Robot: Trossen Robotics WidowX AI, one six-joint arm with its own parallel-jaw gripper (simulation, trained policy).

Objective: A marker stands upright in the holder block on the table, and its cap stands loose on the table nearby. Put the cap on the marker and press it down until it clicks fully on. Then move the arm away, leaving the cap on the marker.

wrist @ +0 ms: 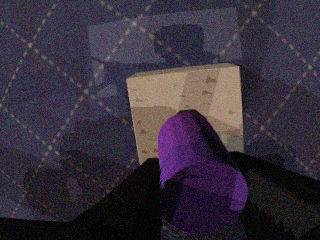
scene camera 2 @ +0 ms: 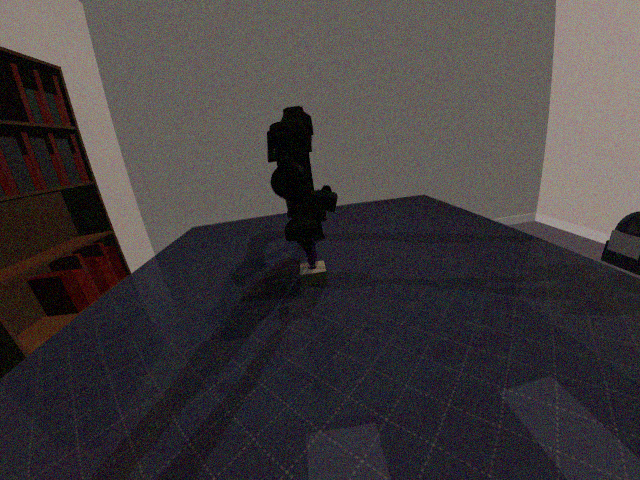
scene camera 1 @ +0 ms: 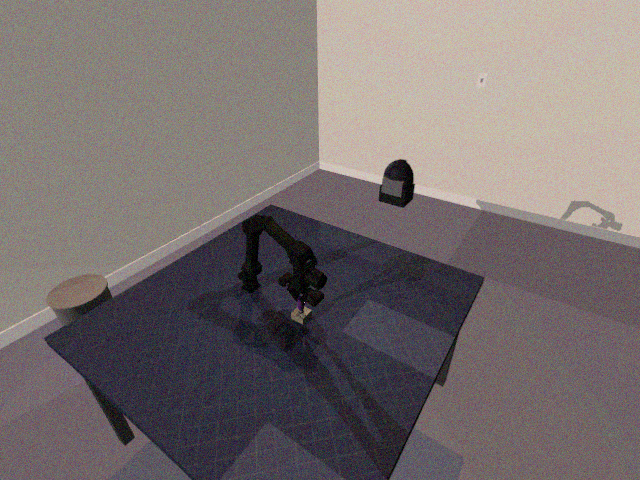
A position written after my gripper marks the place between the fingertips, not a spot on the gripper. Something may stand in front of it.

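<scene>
I can see my gripper (scene camera 2: 309, 250), and the wrist view (wrist: 193, 166) and scene camera 1 (scene camera 1: 300, 303) show the gripper as well. There is also a purple cap (wrist: 199, 184).
</scene>
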